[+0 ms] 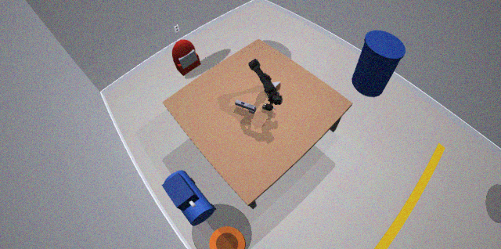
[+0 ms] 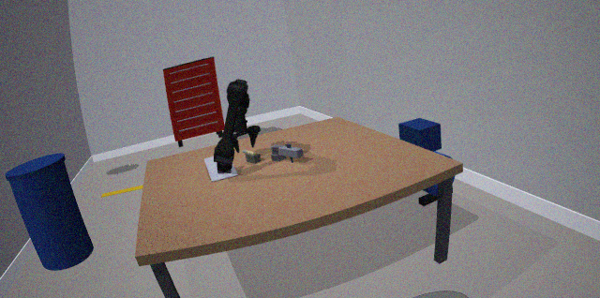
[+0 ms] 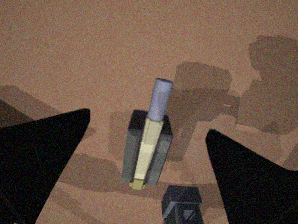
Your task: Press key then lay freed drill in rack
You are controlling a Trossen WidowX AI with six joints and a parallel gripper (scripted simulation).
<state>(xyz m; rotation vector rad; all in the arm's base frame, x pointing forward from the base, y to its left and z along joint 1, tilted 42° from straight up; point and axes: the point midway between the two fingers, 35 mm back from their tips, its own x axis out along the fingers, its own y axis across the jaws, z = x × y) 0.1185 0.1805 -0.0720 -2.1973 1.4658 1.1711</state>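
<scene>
Now: gripper tip 4 cm to the left of the dark-grey block, 3 cm short of it and 3 cm above it. Also, from my gripper tip: key (18 cm ahead, 17 cm to the right); light-grey block (17 cm ahead, 15 cm to the right, 1 cm below).
</scene>
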